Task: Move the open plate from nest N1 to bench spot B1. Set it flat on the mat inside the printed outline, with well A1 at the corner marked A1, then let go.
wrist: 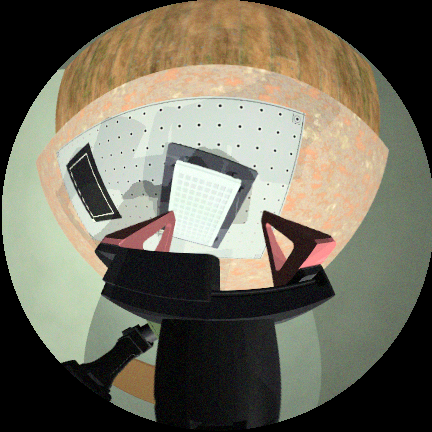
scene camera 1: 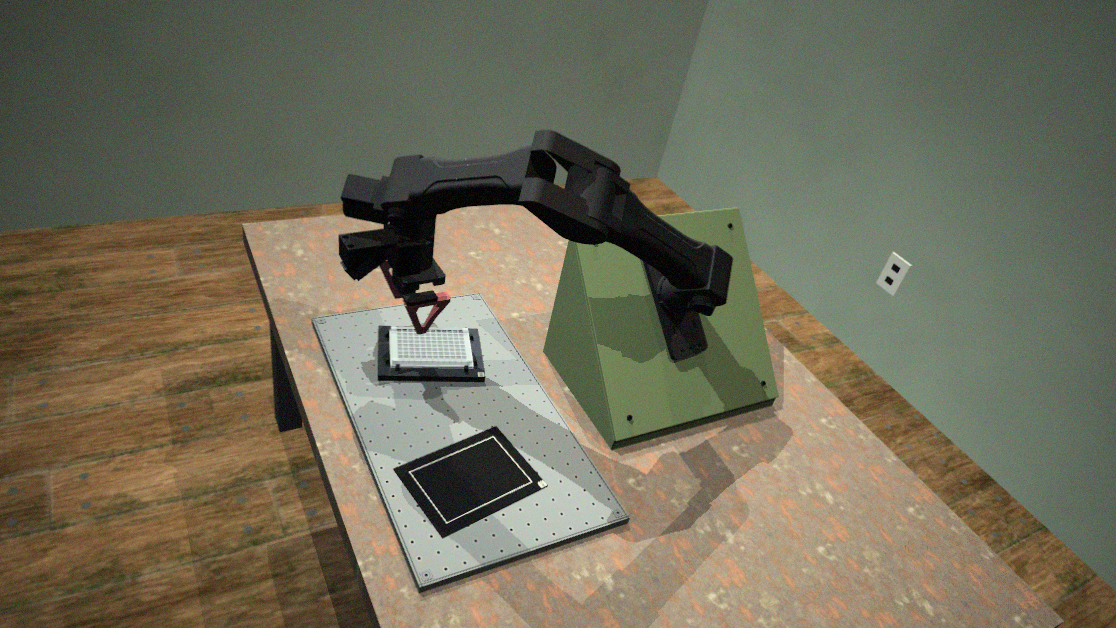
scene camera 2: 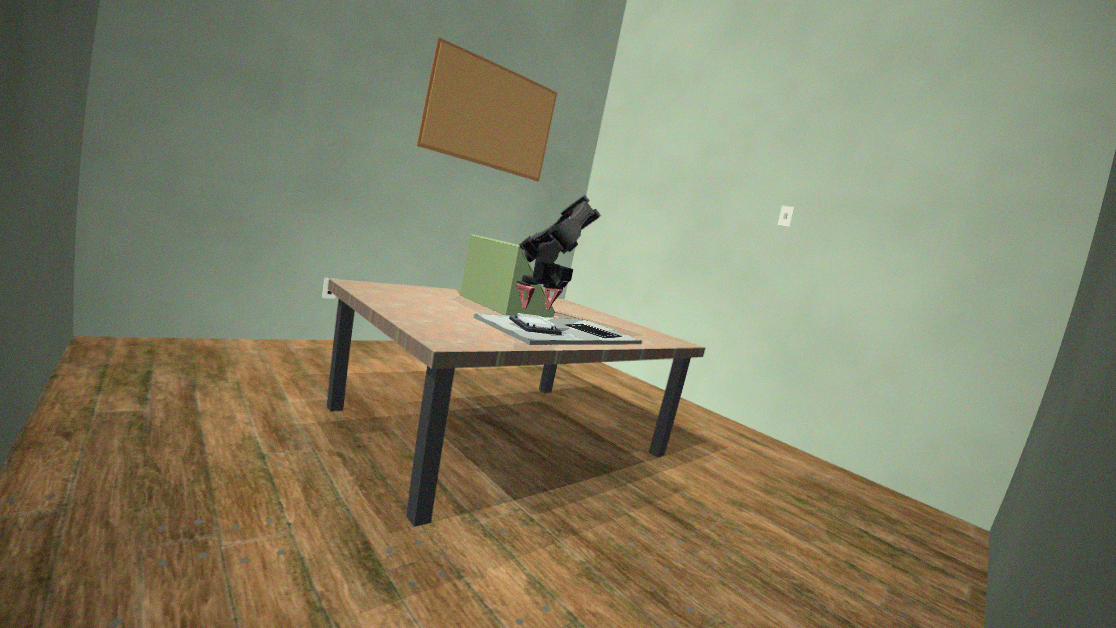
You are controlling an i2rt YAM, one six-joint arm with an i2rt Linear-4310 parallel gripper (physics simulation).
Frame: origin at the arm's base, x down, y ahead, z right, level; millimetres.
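Seen in the pictures: gripper, fingertip midpoint: [wrist: 217, 214] [scene camera 1: 410, 315] [scene camera 2: 535, 309]; arm's base, origin of the base link: [scene camera 1: 671, 295] [scene camera 2: 510, 266].
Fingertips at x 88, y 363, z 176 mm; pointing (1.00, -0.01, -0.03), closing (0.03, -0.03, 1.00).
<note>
Offsets run from my fingertips to a thing's top centre. "pt": to the spot under its first point. Level surfaces: height alone.
The white open plate @(dx +38, dy -25, dz -33 mm) [scene camera 1: 430, 347] [scene camera 2: 536, 319] [wrist: 202, 202] sits in the dark nest @(dx +42, dy -25, dz -33 mm) [scene camera 1: 429, 377] [wrist: 170, 154], its grid of wells facing up. My gripper [scene camera 1: 407, 314] [scene camera 2: 536, 307] [wrist: 217, 214] is open, with its red fingers pointing down and apart above the plate. In the wrist view the left finger overlaps the plate's edge, while the right finger lies well off its other side. The black mat @(dx +62 mm) [scene camera 1: 472, 478] [scene camera 2: 594, 330] [wrist: 92, 187] carries a thin white rectangular outline. A small white tag @(pt dx +62, dy -63, dz -331 mm) [scene camera 1: 542, 484] marks one mat corner; its lettering is too small to read.
The nest and mat are on a perforated grey board [scene camera 1: 546, 519] [wrist: 220, 117] on the speckled table @(dx +77 mm) [scene camera 1: 780, 499] [scene camera 2: 390, 308]. A green wedge block [scene camera 1: 593, 367] [scene camera 2: 491, 273] carries the arm's base beside the board.
</note>
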